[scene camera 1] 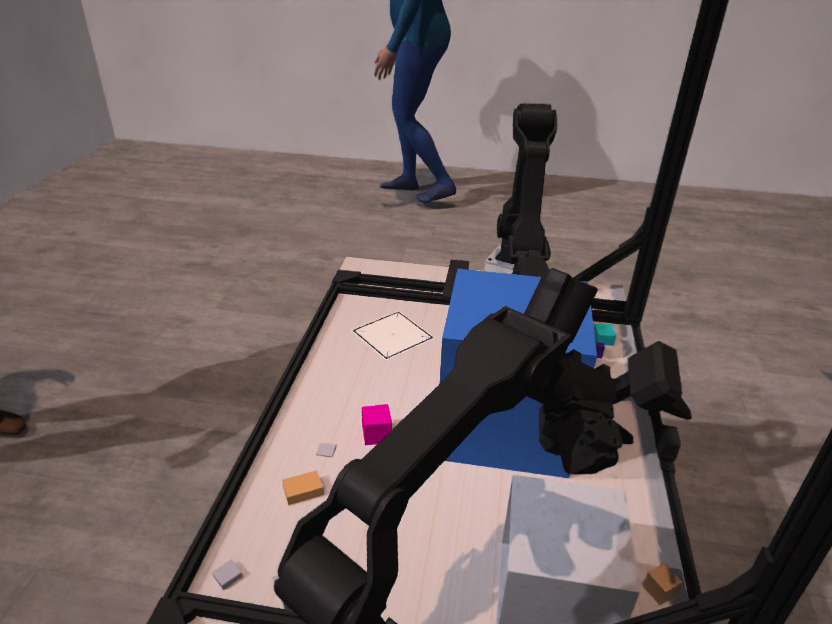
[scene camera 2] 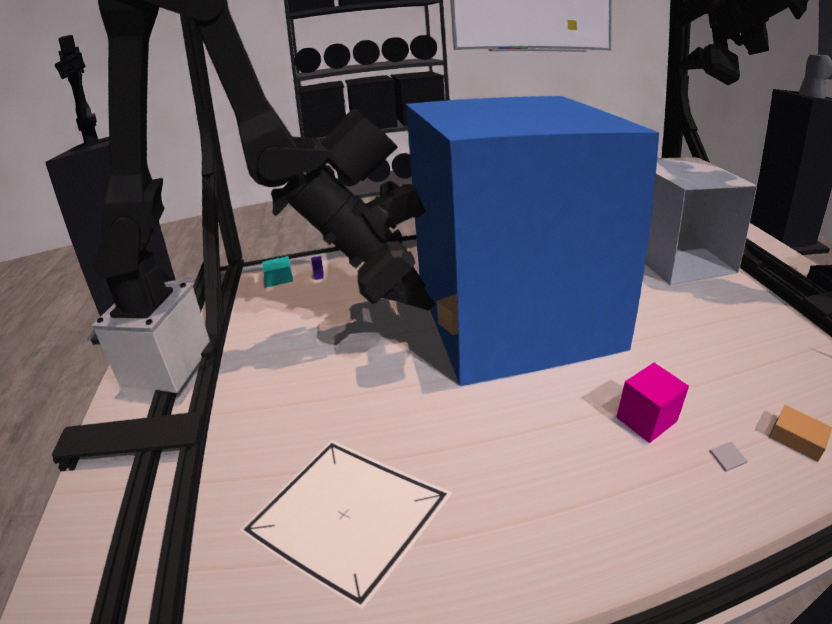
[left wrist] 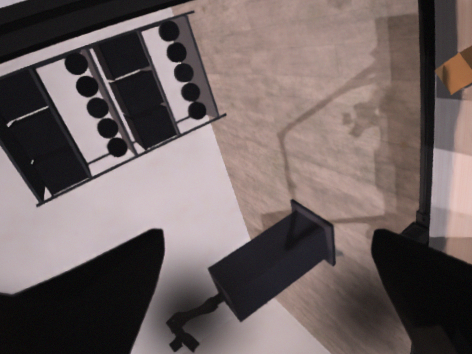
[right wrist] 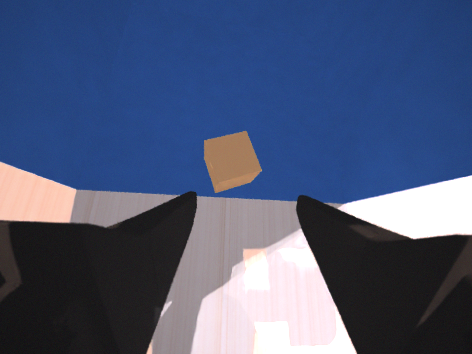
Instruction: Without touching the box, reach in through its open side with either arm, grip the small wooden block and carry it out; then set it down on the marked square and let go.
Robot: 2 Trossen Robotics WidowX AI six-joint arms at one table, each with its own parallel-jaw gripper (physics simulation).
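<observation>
The blue box (scene camera 1: 500, 436) (scene camera 2: 537, 248) (right wrist: 300, 75) stands on the table, its open side facing the right arm. The small brown wooden block (scene camera 2: 448, 314) (right wrist: 232, 160) shows through that side, partly hidden by the box wall in scene camera 2. My right gripper (scene camera 2: 431, 306) (right wrist: 247, 200) is partly open and empty, its fingertips at the opening and short of the block; how far they are inside is unclear. My left gripper (scene camera 1: 658, 426) (left wrist: 268, 240) is open and empty, raised away from the block. The marked square (scene camera 1: 393, 334) (scene camera 2: 302, 517) lies flat outside the box.
A magenta cube (scene camera 1: 376, 424) (scene camera 2: 651, 403), an orange brick (scene camera 1: 302, 486) (scene camera 2: 801, 431) and thin grey pieces lie beyond the box from the right arm. A grey open box (scene camera 1: 567, 517) (scene camera 2: 705, 175) stands past the blue one. Teal (scene camera 2: 276, 271) and purple (scene camera 2: 317, 267) blocks lie by the back rail.
</observation>
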